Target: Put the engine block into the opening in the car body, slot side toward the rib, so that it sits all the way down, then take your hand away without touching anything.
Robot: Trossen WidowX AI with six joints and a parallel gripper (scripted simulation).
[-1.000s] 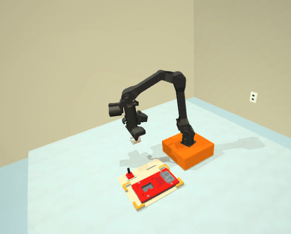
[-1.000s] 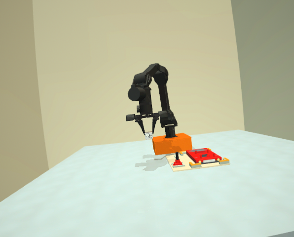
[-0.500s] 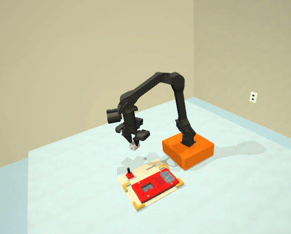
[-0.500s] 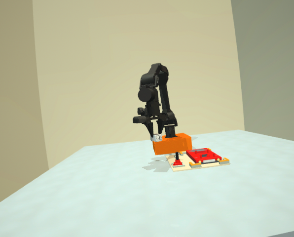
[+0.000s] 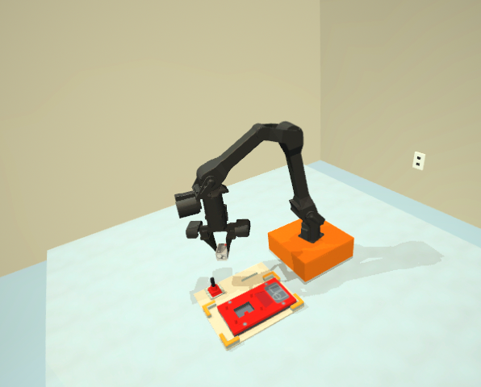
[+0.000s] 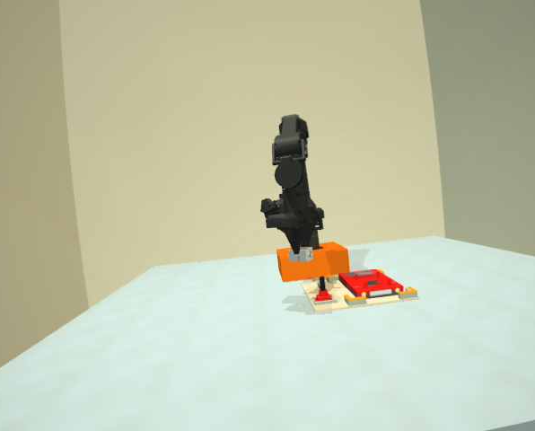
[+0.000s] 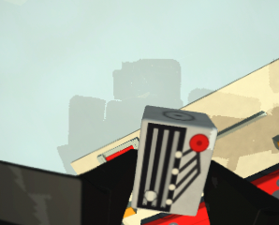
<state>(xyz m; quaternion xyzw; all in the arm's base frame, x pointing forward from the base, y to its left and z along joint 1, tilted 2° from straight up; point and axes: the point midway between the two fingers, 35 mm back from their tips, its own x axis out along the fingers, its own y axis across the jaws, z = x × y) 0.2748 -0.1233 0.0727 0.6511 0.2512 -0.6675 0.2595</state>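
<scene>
Right now my gripper tip is 80 mm above the black post, 70 mm short of it and 20 mm to the right of it. From my gripper tip the other things lie so: engine block: 10 mm below.
</scene>
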